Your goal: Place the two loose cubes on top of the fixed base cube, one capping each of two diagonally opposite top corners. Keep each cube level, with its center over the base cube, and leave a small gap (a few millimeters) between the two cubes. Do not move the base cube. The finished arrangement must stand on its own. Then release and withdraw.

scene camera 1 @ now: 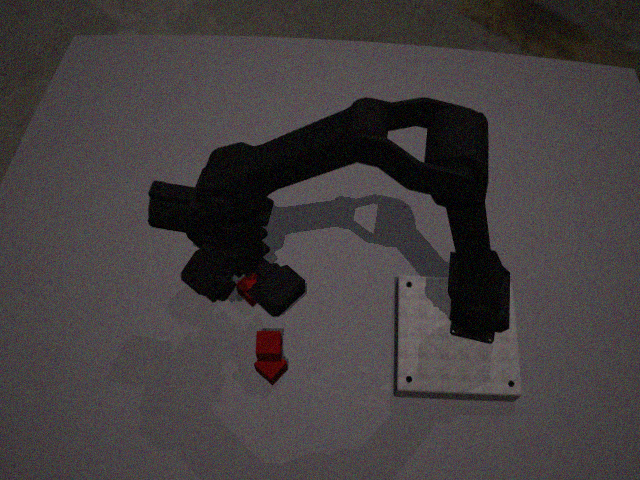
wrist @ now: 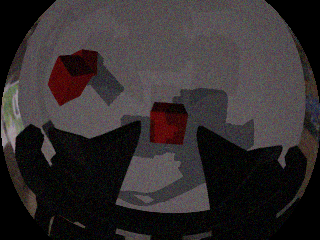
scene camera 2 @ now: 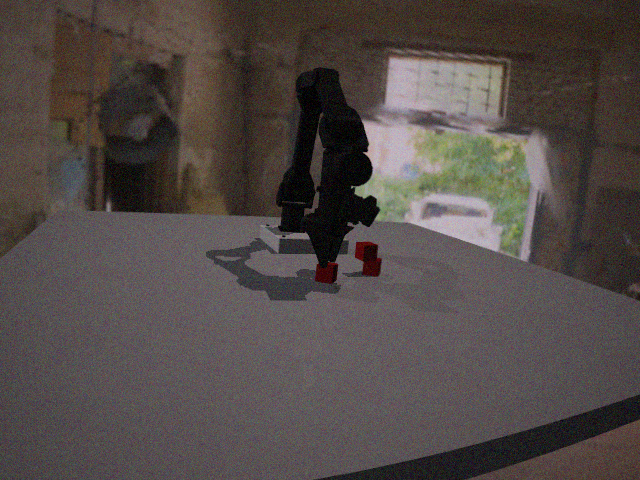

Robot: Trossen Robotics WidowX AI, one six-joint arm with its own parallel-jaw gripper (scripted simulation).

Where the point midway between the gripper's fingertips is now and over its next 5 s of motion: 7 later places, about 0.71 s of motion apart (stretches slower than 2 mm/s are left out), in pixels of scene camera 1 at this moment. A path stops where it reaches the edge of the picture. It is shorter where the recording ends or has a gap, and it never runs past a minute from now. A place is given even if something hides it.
The gripper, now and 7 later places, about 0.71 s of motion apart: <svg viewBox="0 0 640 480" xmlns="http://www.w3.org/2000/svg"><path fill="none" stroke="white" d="M249 284L252 287L246 269L243 261L245 289L251 318L260 346L267 363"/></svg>
